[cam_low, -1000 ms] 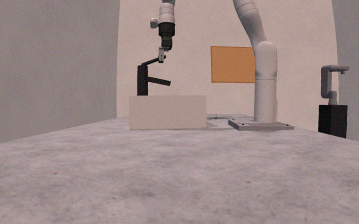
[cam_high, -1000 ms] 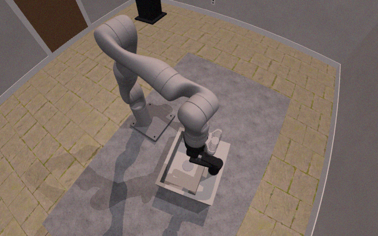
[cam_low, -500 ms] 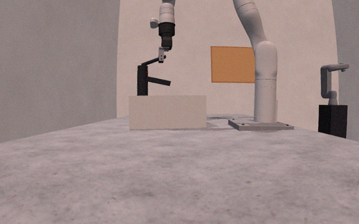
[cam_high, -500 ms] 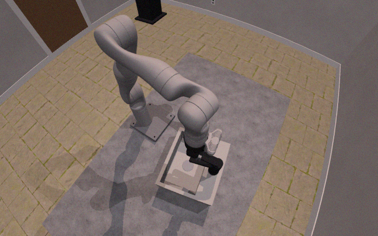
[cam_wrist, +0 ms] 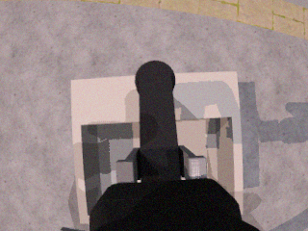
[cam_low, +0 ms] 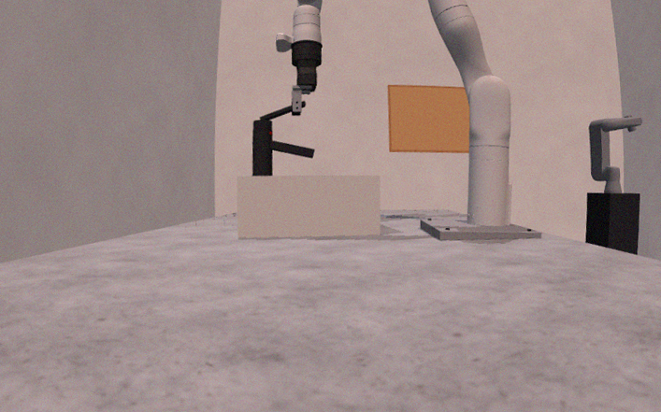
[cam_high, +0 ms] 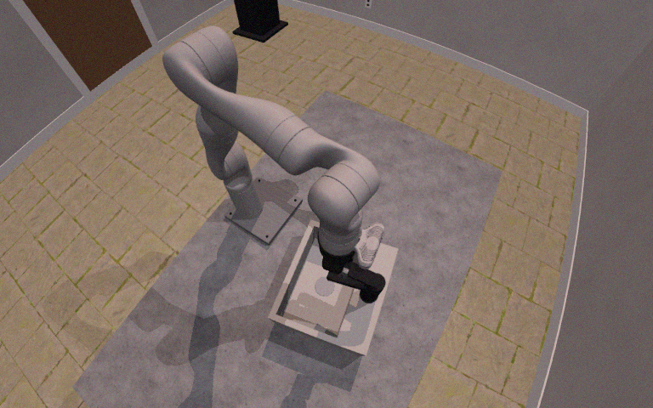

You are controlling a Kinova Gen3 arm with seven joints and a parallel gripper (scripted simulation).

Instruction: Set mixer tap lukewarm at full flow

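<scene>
The lever lies 30 mm ahead of my hand, 10 mm to the left of it and 10 mm below it. Also, from my hand: black mixer tap: 60 mm ahead, 10 mm to the left, 70 mm below; then sink basin: 30 mm behind, 10 mm to the right, 260 mm below.
</scene>
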